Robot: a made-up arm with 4 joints.
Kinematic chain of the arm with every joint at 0, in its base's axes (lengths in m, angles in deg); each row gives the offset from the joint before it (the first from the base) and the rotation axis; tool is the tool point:
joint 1: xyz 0 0 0.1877 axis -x
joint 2: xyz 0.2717 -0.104 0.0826 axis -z
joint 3: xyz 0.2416 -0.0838 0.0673 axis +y
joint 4: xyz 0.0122 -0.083 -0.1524 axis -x
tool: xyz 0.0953 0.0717 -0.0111
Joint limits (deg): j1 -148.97..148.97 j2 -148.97..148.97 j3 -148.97..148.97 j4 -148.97..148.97
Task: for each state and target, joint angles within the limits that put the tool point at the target. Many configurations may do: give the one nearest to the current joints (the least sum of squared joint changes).
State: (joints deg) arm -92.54 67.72 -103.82 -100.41
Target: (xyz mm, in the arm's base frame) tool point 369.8 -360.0 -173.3
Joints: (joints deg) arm -77.04 44.80 -100.25 -96.58
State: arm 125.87 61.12 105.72 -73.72
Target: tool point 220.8 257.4 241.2
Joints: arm 147.40 62.20 113.52 -48.65
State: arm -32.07 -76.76 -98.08 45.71
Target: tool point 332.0 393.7 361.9
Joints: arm 4.10 -97.54 -75.66 44.36
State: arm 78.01 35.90 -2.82 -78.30
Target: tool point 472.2 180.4 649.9
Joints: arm 93.17 35.47 -39.21 -111.64
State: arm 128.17 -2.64 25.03 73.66
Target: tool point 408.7 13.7 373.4
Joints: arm 105.76 -24.11 65.18 48.45
